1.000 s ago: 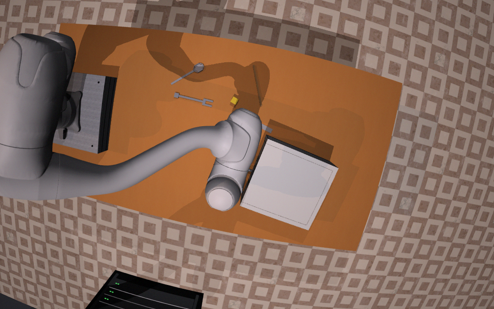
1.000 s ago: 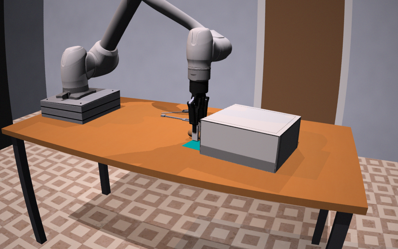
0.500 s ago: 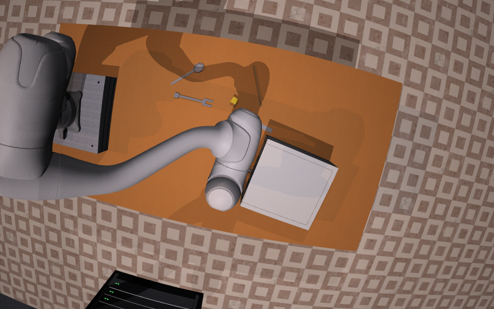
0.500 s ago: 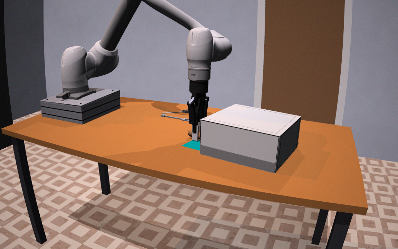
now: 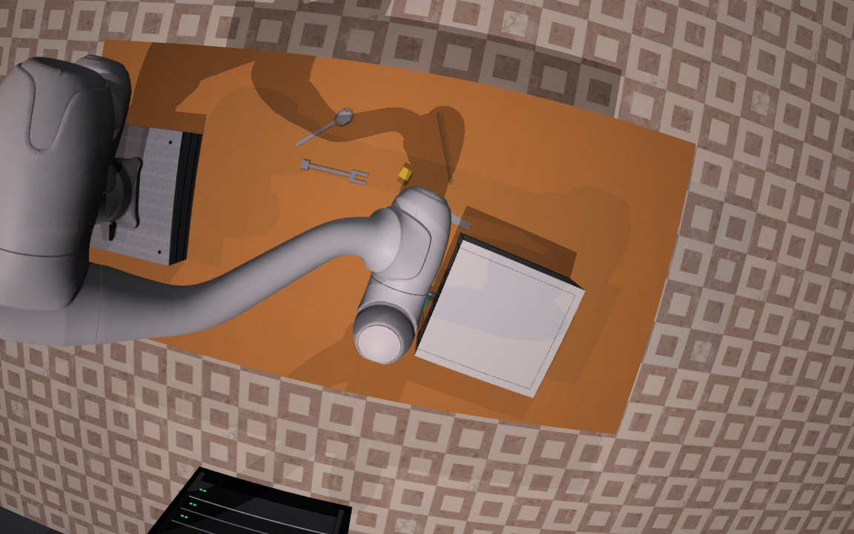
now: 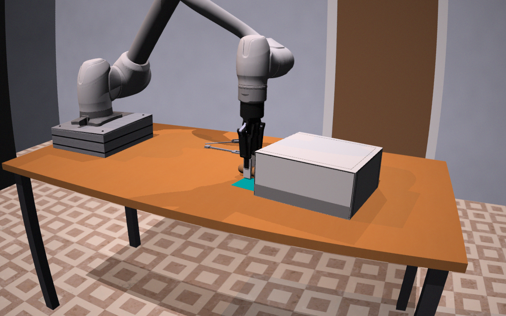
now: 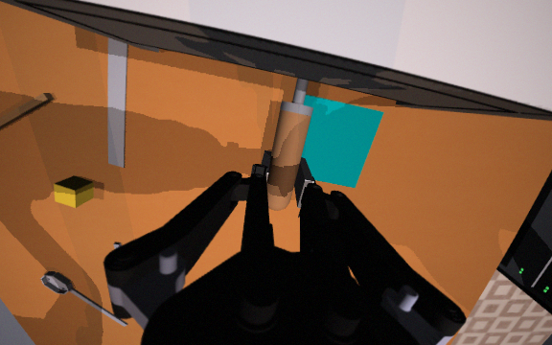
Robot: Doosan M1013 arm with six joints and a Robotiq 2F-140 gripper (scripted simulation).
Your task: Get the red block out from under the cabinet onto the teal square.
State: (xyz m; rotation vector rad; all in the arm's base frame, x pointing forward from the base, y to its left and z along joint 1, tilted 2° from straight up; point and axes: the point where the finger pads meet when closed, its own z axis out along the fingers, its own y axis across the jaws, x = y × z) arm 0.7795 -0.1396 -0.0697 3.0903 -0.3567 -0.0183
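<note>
Now: hand 5 cm to the left of the teal square, 4 cm above it and 2 cm short of it. The rest, counted from my hand: flat grey bar: 18 cm to the left, 7 cm ahead, 4 cm below; then red block: 21 cm ahead, 8 cm to the right, 2 cm below; then hook tool: 13 cm ahead, 7 cm to the right, 2 cm below.
</note>
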